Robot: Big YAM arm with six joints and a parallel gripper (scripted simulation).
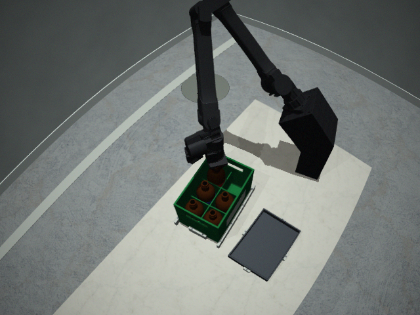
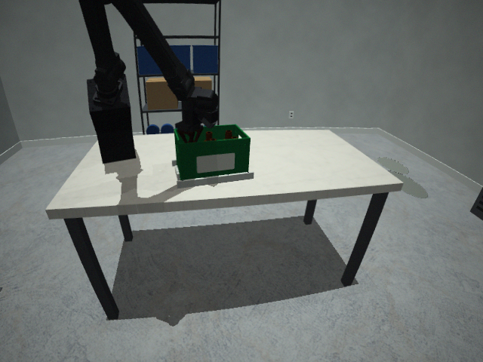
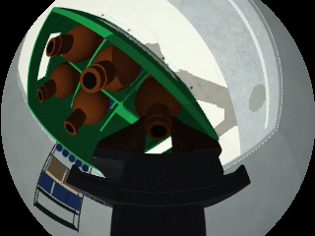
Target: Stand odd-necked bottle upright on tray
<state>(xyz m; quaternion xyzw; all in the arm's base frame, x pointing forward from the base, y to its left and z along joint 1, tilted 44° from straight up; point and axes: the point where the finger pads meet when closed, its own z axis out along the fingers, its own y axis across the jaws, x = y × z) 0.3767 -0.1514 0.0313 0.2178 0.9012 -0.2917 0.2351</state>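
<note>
Right now my hand is 8 cm short of the crate, 6 cm to the right of it and 7 cm above it. From my hand the other things lie so: tray (8 cm ahead, 33 cm to the left, 14 cm below).
</note>
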